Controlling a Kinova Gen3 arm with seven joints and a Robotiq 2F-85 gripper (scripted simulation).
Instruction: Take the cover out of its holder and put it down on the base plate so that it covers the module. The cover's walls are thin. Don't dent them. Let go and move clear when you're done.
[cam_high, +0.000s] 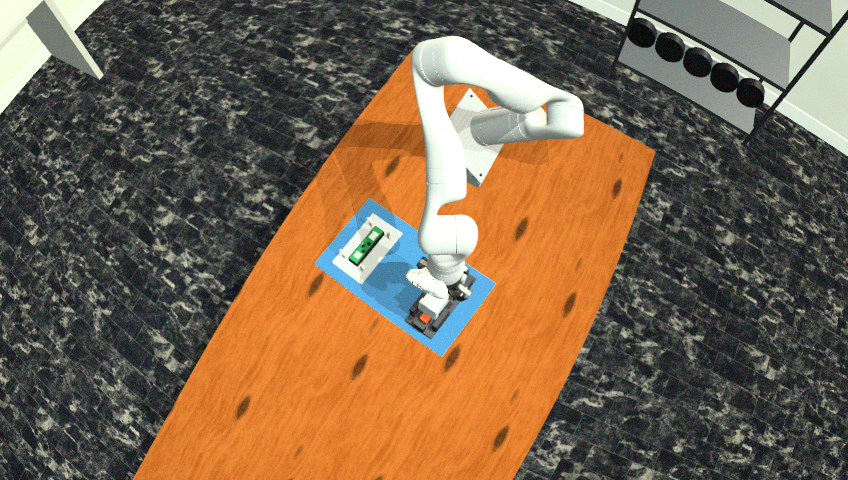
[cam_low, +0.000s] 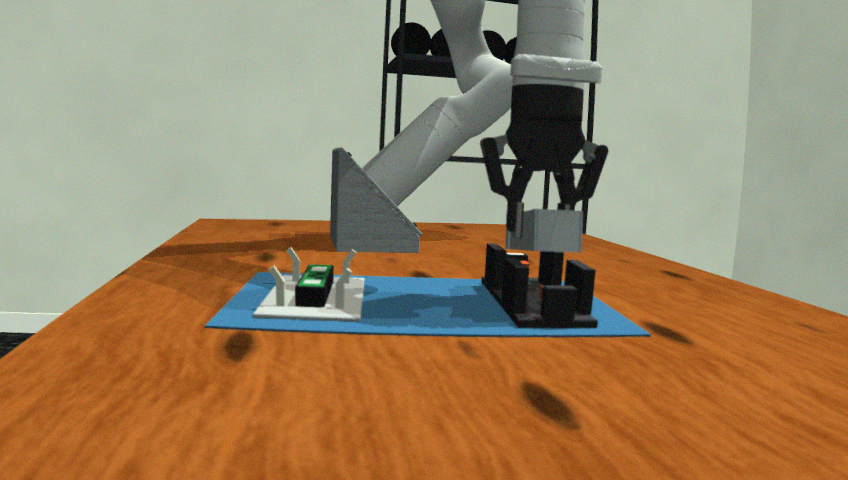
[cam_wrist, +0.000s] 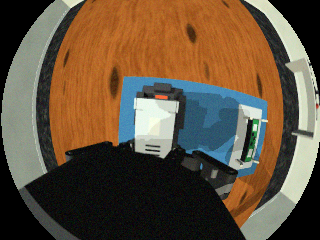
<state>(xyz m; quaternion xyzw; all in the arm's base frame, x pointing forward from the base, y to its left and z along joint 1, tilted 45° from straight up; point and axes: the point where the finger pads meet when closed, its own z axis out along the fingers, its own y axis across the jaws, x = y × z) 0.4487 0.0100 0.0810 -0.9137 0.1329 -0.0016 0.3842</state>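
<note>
My hand is 10 mm short of the cover and 10 mm above it.
</note>
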